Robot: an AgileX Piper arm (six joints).
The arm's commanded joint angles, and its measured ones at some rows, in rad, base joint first. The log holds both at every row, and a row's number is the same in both.
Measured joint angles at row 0:
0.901, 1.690, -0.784, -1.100, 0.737, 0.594
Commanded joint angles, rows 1 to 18:
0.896, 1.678, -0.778, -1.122, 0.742, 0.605
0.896, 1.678, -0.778, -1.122, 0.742, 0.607
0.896, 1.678, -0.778, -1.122, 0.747, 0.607
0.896, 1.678, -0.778, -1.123, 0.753, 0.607
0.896, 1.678, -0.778, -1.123, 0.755, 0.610
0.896, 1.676, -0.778, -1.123, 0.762, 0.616
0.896, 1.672, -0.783, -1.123, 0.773, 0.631
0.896, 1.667, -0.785, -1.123, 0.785, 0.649
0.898, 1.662, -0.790, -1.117, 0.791, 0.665
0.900, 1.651, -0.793, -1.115, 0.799, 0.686
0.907, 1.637, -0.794, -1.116, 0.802, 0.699
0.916, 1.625, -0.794, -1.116, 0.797, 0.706
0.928, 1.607, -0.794, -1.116, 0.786, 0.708
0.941, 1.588, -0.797, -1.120, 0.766, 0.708
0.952, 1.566, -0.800, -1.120, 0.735, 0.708
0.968, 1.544, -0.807, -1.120, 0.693, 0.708
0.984, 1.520, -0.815, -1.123, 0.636, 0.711
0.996, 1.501, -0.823, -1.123, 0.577, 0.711
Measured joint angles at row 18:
0.949, 1.578, -0.795, -1.111, 0.739, 0.694
